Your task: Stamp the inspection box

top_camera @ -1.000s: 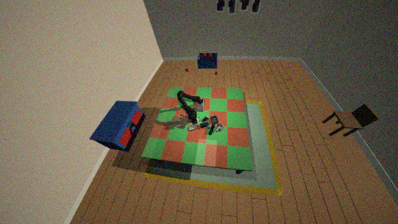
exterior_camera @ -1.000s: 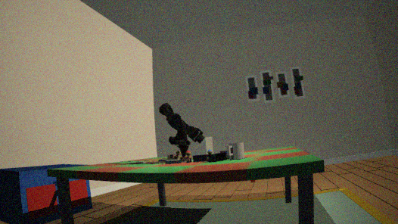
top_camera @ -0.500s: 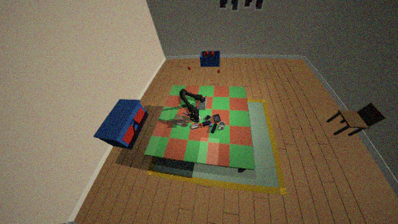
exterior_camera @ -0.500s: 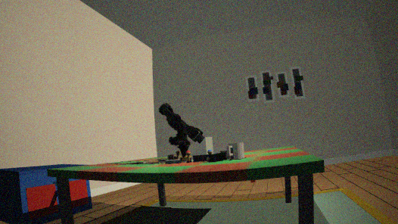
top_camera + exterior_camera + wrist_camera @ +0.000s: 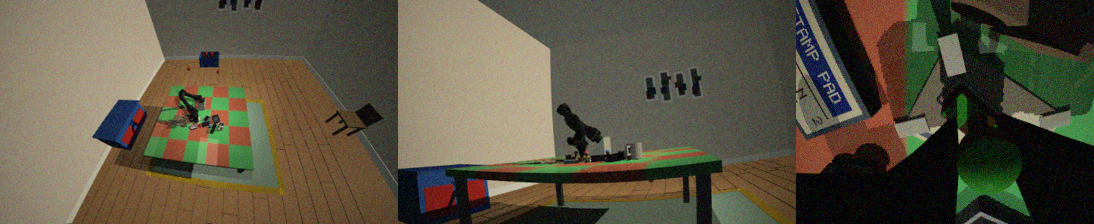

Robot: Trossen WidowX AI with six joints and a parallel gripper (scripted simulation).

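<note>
The beige card is 10 mm behind my gripper tip, 10 mm to the left of it and 30 mm below it.
</note>
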